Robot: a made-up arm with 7 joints. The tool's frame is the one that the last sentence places. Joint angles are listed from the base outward.
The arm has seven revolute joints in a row. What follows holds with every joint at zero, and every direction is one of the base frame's. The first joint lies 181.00 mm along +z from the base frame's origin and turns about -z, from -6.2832 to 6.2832 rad. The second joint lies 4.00 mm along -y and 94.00 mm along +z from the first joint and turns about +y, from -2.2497 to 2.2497 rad. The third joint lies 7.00 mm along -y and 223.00 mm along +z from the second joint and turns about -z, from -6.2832 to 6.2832 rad. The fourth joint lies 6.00 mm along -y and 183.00 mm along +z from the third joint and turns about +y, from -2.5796 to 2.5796 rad. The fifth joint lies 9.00 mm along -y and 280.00 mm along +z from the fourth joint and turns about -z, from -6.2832 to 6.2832 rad. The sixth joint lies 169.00 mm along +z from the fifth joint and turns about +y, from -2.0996 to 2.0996 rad. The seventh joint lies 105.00 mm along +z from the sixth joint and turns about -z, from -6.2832 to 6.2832 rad. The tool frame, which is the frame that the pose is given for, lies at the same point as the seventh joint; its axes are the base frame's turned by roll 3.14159, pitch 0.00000 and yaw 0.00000 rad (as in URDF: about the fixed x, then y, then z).
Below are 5 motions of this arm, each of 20 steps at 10 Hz.
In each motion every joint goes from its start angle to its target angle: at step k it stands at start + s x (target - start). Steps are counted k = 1, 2, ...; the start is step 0. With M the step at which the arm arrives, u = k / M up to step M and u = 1 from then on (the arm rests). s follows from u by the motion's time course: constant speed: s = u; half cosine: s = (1 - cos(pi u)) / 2; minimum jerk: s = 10 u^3 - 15 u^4 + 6 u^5.
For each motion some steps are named. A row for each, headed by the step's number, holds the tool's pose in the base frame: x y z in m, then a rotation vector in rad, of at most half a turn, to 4 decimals.
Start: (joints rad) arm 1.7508 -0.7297 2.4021 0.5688 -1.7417 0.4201 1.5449
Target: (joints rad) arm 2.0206 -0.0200 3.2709 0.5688 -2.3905 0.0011 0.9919
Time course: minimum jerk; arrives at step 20
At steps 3, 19, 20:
3: -0.0816 0.7468 0.8039 0.5220 2.2481 -0.8205
19: 0.1734 0.2628 1.1415 -1.0658 -2.7005 0.8627
20: 0.1734 0.2620 1.1418 -1.0656 -2.6998 0.8614

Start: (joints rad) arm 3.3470 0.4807 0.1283 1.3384 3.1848 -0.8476 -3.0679
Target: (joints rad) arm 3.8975 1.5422 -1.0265 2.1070 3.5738 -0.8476 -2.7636
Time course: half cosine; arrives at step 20
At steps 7, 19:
7: -0.5897 0.1557 0.1595 -0.0199 -0.0058 0.0365
19: -0.2805 -0.1672 0.0221 -1.1042 -0.4027 0.7759

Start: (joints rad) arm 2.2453 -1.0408 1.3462 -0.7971 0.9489 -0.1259 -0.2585
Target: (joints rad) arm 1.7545 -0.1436 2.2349 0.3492 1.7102 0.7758 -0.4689
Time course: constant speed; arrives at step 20
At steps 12, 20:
12: 0.2342 0.4344 1.0880 2.0024 1.7065 -1.2102
20: -0.0340 0.3125 1.1427 2.2255 1.0542 -1.0420

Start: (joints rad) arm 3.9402 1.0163 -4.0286 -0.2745 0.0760 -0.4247 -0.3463
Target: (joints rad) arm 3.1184 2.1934 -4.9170 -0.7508 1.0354 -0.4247 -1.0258
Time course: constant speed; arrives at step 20
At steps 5, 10, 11, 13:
5: -0.8567 0.3234 0.3999 1.2021 0.9346 1.5877
10: -0.9007 0.0678 0.1671 0.6907 1.1457 1.7354
11: -0.8941 0.0143 0.1266 0.5889 1.1757 1.7570
13: -0.8673 -0.0902 0.0524 0.3881 1.2237 1.7918

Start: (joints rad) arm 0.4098 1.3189 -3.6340 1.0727 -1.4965 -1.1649 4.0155
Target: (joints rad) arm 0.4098 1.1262 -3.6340 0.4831 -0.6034 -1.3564 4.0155
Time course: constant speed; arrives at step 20
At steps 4, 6, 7, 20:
4: 0.4812 -0.3129 0.8507 2.4157 0.6025 -0.9209
6: 0.5056 -0.3123 0.8479 2.3833 0.5676 -1.0457
7: 0.5175 -0.3118 0.8459 2.3636 0.5498 -1.1078
20: 0.6447 -0.2960 0.7919 1.9121 0.2896 -1.8459

